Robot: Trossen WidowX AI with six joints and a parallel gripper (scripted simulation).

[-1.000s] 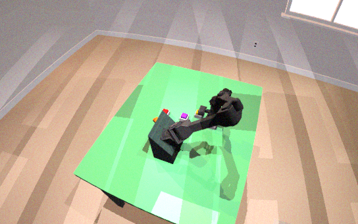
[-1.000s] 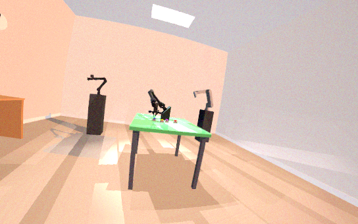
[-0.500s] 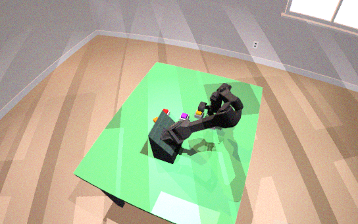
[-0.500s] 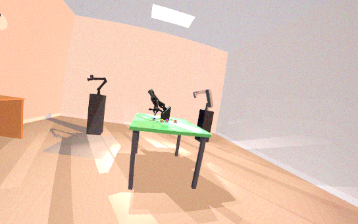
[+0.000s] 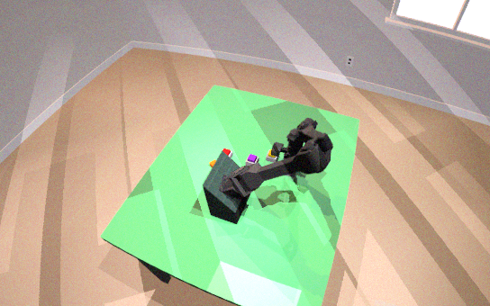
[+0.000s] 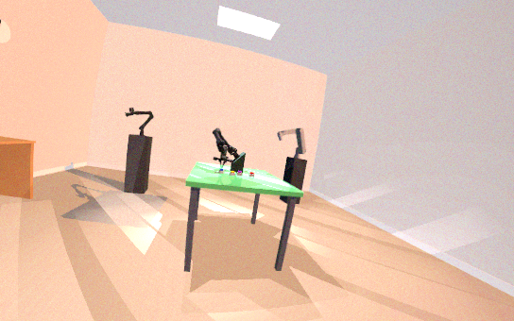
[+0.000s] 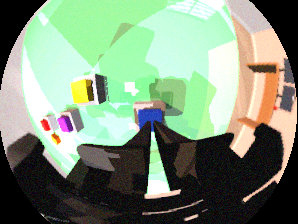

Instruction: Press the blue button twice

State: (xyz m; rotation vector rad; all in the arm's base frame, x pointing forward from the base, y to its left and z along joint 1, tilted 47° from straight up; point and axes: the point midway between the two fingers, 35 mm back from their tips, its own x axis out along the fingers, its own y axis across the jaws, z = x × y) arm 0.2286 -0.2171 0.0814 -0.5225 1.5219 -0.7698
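Right now my gripper tip is 10 mm above the blue button. Round my gripper tip: red button (310 mm to the left, 10 mm below, 10 mm ahead); yellow button (100 mm to the left, 60 mm ahead, 10 mm below); purple button (180 mm to the left, 10 mm below, 10 mm ahead).
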